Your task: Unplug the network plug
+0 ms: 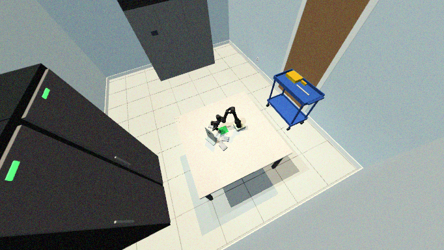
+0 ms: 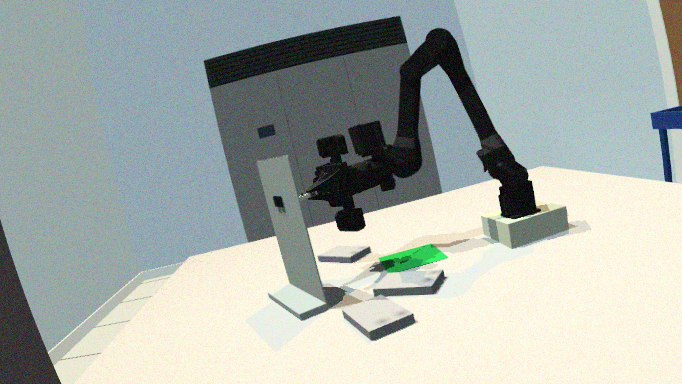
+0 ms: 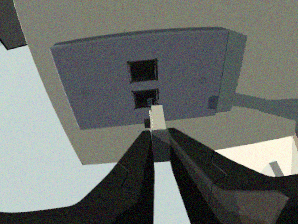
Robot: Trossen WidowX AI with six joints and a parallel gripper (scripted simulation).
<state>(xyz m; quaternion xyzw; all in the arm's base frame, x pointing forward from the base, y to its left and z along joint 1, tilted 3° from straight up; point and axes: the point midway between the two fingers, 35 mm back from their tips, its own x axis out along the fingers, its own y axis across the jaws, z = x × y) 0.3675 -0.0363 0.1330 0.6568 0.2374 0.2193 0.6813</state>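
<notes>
My gripper tip is 170 mm past the green marked square, 50 mm to the left of it and 180 mm above it. The rest, counted from my gripper tip: pale network plug: right at my gripper tip; then upright panel: 60 mm ahead, 20 mm to the left, 60 mm below.
</notes>
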